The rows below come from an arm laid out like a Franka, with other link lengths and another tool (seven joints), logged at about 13 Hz.
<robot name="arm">
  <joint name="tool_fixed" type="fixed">
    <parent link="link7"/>
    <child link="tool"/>
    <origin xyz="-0.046 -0.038 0.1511" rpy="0 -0.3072 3.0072"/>
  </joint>
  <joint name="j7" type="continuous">
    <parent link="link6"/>
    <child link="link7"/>
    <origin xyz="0 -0.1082 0" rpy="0 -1.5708 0"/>
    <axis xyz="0 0 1"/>
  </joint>
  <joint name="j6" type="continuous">
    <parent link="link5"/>
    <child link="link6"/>
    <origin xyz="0 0 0" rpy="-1.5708 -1.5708 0"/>
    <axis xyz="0 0 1"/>
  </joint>
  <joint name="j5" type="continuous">
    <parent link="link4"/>
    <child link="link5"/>
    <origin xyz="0.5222 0.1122 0" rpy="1.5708 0 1.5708"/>
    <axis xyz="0 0 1"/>
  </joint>
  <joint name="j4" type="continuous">
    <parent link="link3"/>
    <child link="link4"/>
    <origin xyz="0 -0.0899 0" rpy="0 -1.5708 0"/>
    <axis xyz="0 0 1"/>
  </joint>
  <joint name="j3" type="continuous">
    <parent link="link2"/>
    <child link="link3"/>
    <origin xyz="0 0.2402 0" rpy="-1.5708 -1.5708 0"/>
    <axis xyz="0 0 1"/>
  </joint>
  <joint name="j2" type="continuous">
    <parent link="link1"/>
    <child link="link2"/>
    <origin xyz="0 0 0" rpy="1.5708 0 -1.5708"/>
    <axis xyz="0 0 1"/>
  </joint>
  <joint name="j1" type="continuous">
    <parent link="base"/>
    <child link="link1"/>
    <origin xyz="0 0 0.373" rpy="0 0 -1.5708"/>
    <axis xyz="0 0 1"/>
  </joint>
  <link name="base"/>
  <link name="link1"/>
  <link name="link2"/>
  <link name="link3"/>
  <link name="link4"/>
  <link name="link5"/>
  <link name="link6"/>
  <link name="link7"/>
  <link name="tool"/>
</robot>
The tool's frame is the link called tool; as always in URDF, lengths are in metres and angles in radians. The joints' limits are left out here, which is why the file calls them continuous.
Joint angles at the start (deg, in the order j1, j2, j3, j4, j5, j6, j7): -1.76 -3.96 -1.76 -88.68 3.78 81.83 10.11
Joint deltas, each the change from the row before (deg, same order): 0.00 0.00 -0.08 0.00 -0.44 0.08 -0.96; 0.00 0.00 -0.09 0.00 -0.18 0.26 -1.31; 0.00 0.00 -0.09 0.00 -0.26 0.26 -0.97; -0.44 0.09 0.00 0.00 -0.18 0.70 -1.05; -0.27 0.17 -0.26 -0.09 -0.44 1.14 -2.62; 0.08 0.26 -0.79 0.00 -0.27 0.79 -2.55; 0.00 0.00 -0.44 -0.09 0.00 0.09 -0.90; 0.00 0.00 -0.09 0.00 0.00 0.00 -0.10; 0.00 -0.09 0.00 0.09 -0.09 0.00 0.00; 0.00 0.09 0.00 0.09 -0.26 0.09 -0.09
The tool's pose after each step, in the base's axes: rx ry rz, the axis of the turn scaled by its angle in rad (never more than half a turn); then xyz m. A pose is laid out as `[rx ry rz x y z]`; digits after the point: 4 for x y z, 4 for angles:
[2.1925 2.0370 -0.3253 0.7296 0.0030 0.6229]
[2.1669 2.0539 -0.3185 0.7294 0.0022 0.6235]
[2.1471 2.0636 -0.3147 0.7295 0.0010 0.6240]
[2.1314 2.0653 -0.3038 0.7310 -0.0045 0.6245]
[2.0839 2.0861 -0.2879 0.7329 -0.0110 0.6240]
[2.0439 2.1078 -0.2763 0.7340 -0.0194 0.6225]
[2.0351 2.1154 -0.2739 0.7334 -0.0245 0.6217]
[2.0349 2.1155 -0.2737 0.7333 -0.0256 0.6217]
[2.0332 2.1127 -0.2724 0.7329 -0.0258 0.6238]
[2.0290 2.1104 -0.2757 0.7334 -0.0266 0.6237]

